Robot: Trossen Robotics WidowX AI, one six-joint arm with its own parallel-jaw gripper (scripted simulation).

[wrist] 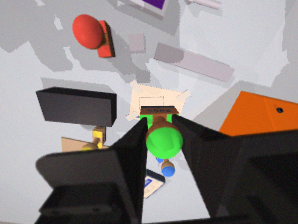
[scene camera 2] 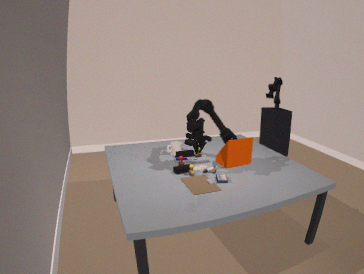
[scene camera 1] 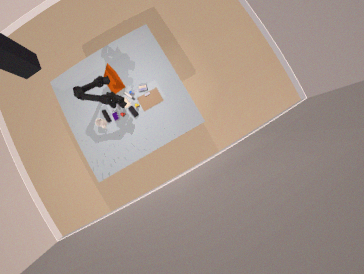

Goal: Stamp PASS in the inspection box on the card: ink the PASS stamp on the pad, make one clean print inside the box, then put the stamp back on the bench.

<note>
The pictures show: the gripper, a green-knobbed stamp, a red-knobbed stamp, a black block, a grey bar and a cream card.
</note>
